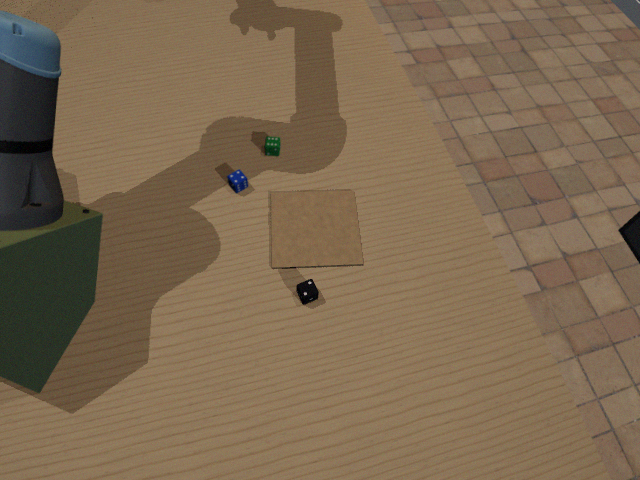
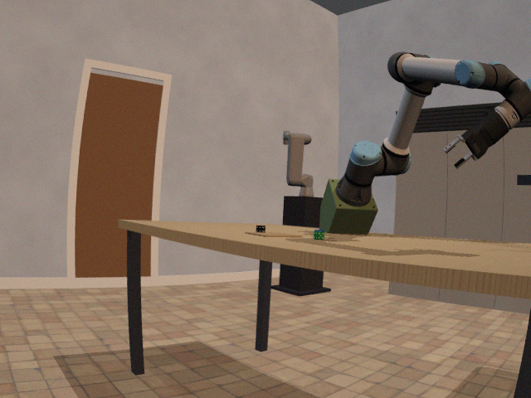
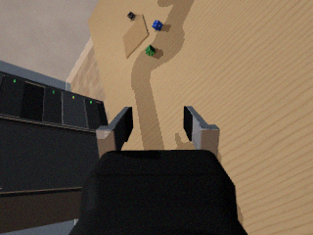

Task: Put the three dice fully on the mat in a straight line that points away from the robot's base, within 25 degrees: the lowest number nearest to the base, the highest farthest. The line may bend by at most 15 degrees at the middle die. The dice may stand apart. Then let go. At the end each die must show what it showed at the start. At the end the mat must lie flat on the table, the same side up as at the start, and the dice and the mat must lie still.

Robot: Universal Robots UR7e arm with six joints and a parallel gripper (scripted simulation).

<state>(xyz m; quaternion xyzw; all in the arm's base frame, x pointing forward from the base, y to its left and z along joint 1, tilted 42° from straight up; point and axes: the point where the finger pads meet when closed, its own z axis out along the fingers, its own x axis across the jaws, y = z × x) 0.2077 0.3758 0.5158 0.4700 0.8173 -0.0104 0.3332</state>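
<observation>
The black die is 100 mm ahead of my hand, 720 mm to the right of it and 250 mm below it. Round my hand: blue die: 30 mm ahead, 500 mm to the right, 250 mm below; green die: 90 mm ahead, 430 mm to the right, 250 mm below; mat: 140 mm ahead, 610 mm to the right, 260 mm below.
</observation>
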